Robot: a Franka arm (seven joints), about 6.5 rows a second.
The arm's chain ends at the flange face. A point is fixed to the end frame.
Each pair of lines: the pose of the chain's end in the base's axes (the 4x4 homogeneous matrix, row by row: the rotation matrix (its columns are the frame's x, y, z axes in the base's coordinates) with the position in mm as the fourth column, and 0 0 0 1 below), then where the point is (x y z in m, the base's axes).
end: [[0.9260 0.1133 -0.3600 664.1], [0.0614 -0.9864 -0.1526 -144.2], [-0.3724 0.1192 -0.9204 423.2], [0 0 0 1]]
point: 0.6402 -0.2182 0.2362
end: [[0.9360 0.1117 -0.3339 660.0], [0.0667 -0.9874 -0.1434 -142.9], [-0.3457 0.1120 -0.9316 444.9], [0 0 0 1]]
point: 0.6415 -0.2150 0.2565
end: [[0.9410 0.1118 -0.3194 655.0], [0.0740 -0.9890 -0.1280 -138.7], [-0.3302 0.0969 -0.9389 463.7], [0 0 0 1]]
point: 0.6395 -0.2076 0.2739
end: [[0.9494 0.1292 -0.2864 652.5], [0.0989 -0.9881 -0.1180 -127.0], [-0.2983 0.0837 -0.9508 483.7], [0 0 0 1]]
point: 0.6445 -0.1928 0.2923
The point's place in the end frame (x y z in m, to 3 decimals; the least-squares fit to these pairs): 0.043 0.048 0.192
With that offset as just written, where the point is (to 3 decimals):
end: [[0.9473 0.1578 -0.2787 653.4], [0.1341 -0.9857 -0.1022 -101.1], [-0.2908 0.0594 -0.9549 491.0], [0 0 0 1]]
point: 0.648 -0.162 0.298
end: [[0.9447 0.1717 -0.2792 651.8], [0.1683 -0.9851 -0.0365 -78.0], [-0.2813 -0.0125 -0.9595 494.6], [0 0 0 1]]
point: 0.647 -0.125 0.298
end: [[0.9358 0.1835 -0.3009 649.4], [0.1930 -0.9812 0.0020 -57.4], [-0.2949 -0.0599 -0.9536 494.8], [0 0 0 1]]
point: 0.641 -0.096 0.296
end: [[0.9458 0.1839 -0.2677 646.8], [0.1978 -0.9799 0.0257 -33.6], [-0.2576 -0.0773 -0.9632 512.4], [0 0 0 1]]
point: 0.645 -0.067 0.313
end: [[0.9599 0.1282 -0.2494 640.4], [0.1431 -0.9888 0.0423 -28.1], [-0.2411 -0.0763 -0.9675 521.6], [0 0 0 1]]
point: 0.640 -0.061 0.322
